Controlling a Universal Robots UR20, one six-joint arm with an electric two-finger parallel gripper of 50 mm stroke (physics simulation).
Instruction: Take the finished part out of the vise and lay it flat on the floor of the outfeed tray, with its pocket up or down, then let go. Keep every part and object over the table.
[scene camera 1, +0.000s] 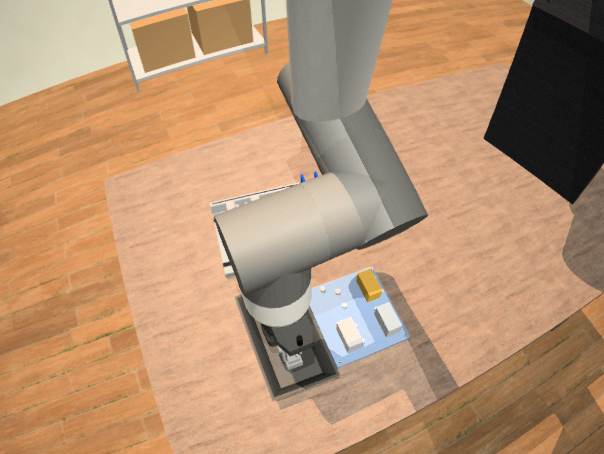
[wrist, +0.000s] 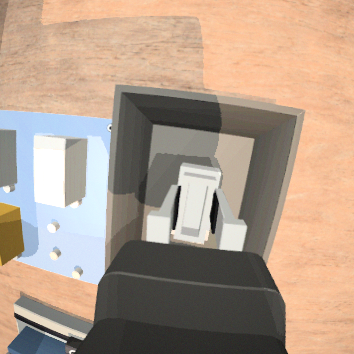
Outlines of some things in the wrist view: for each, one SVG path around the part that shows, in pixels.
My gripper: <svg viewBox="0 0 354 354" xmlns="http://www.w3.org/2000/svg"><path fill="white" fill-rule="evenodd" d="M73 352L73 354L288 354L285 349L285 302L263 258L257 253L242 251L247 226L243 219L234 218L222 188L214 189L209 213L211 233L215 235L216 248L169 243L171 230L175 230L181 190L181 185L171 184L159 211L150 210L147 215L146 240L136 239L125 242L98 281L93 326Z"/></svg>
A white block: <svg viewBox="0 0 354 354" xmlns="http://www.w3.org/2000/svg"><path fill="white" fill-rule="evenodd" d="M33 135L34 201L64 208L85 197L88 138L67 135Z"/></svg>
